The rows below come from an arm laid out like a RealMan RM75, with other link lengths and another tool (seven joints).
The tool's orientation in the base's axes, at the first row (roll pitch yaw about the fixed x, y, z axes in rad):
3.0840, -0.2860, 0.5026
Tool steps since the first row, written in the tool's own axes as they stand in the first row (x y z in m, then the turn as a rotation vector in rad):
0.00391, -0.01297, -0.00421, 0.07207, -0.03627, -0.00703
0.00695, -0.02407, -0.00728, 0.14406, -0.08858, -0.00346
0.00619, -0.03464, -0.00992, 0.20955, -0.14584, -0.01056
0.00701, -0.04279, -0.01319, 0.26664, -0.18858, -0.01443
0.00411, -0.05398, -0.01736, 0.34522, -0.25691, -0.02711
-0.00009, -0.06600, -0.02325, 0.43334, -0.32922, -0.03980
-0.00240, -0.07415, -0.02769, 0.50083, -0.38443, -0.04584
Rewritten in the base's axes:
-0.00392, 0.01290, 0.00442, 0.04174, 0.06472, 0.02506
-0.00739, 0.02384, 0.00760, 0.07883, 0.14447, 0.03906
-0.01369, 0.03259, 0.00933, 0.10522, 0.22467, 0.06118
-0.01770, 0.03989, 0.01225, 0.13221, 0.28845, 0.07863
-0.02650, 0.04807, 0.01481, 0.16290, 0.38400, 0.10917
-0.03726, 0.05624, 0.01860, 0.19976, 0.48747, 0.14219
-0.04422, 0.06198, 0.02175, 0.22908, 0.56688, 0.16397

